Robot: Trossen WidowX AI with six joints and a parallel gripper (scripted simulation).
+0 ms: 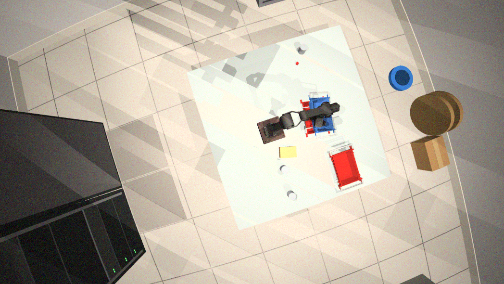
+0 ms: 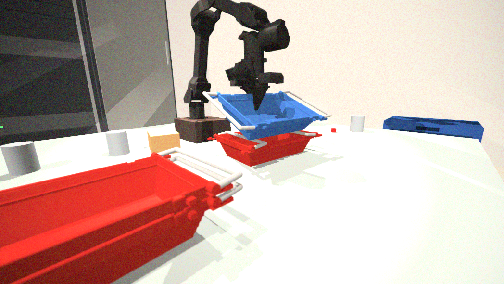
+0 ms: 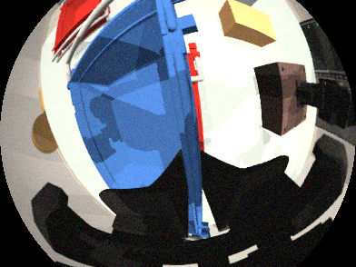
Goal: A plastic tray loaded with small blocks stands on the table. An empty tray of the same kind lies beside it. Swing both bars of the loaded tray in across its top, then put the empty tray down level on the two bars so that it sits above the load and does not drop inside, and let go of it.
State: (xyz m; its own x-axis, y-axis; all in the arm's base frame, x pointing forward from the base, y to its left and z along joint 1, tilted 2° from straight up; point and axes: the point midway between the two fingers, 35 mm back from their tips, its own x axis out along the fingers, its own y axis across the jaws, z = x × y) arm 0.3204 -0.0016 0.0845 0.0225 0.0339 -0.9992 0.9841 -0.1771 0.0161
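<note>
Now: the blue tray 7 cm ahead of my gripper tip and 1 cm to the right of it. The rest, counted from my gripper tip: tan block 23 cm behind, 19 cm to the right, 9 cm below; red cube 43 cm to the left, 12 cm below, 8 cm ahead.
</note>
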